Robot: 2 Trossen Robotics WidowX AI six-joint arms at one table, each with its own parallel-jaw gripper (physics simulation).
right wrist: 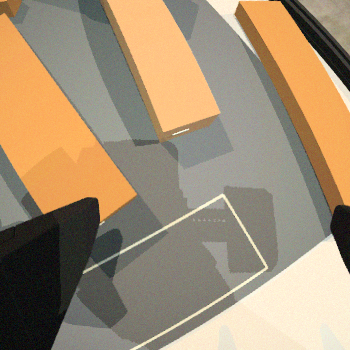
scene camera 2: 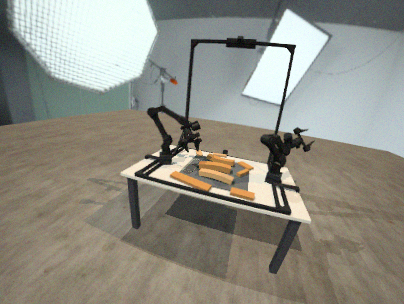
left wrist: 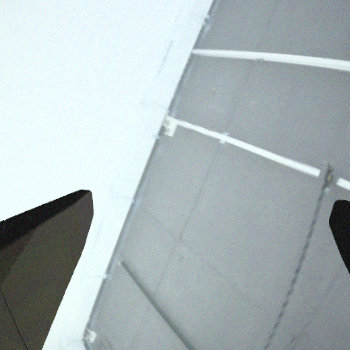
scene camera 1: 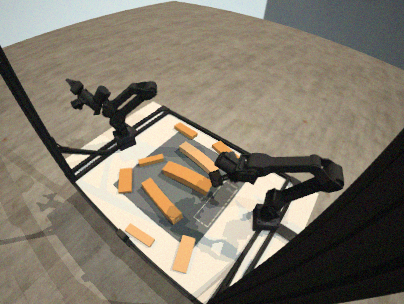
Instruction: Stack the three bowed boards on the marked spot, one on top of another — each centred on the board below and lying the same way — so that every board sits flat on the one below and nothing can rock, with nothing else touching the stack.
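Frame: origin at the left arm's base, x ahead, y left, z up, level; metres.
Seen in the pictures: left gripper, fingertip midpoint: (scene camera 2: 311,134) (left wrist: 216,207) (scene camera 1: 69,82); right gripper, fingertip midpoint: (right wrist: 219,213) (scene camera 2: 193,152); left arm's base at its link origin: (scene camera 2: 274,172) (scene camera 1: 122,133); right arm's base at its link origin: (scene camera 2: 165,153) (scene camera 1: 268,214).
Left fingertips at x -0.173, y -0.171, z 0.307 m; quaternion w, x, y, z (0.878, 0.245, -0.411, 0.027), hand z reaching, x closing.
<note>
Offsets run from my left fingertips to a thing's top centre.
Three bowed boards lie apart on the grey mat: a pale one @(0.518 m ahead, 0.445 m left, 0.328 m down) (scene camera 1: 197,156) (scene camera 2: 216,176) (right wrist: 162,65), an orange middle one @(0.593 m ahead, 0.327 m left, 0.320 m down) (scene camera 1: 186,176) (scene camera 2: 215,166) (right wrist: 50,120) and another orange one @(0.632 m ahead, 0.162 m left, 0.325 m down) (scene camera 1: 160,199) (scene camera 2: 222,160). The marked spot, a thin pale rectangle (scene camera 1: 200,223) (right wrist: 245,231), holds no board. My right gripper (scene camera 1: 225,175) (scene camera 2: 193,147) (right wrist: 219,213) is open and empty, pointing down above the area between the board ends and the marked spot. My left gripper (scene camera 1: 71,93) (scene camera 2: 305,138) (left wrist: 216,207) is open and empty, raised and turned away from the table.
A long orange plank @(0.624 m ahead, 0.609 m left, 0.351 m down) (scene camera 1: 221,148) (scene camera 2: 191,181) (right wrist: 300,110) lies near the table edge, partly hidden by the right arm in scene camera 1. Short blocks @(0.293 m ahead, 0.513 m left, 0.352 m down) (scene camera 1: 185,130) @(0.394 m ahead, 0.234 m left, 0.349 m down) (scene camera 1: 151,160) @(0.433 m ahead, 0.069 m left, 0.360 m down) (scene camera 1: 125,180) and thin pieces @(0.722 m ahead, 0.007 m left, 0.363 m down) (scene camera 1: 139,235) @(0.889 m ahead, 0.121 m left, 0.357 m down) (scene camera 1: 184,254) lie around the boards. A black rail frames the table.
</note>
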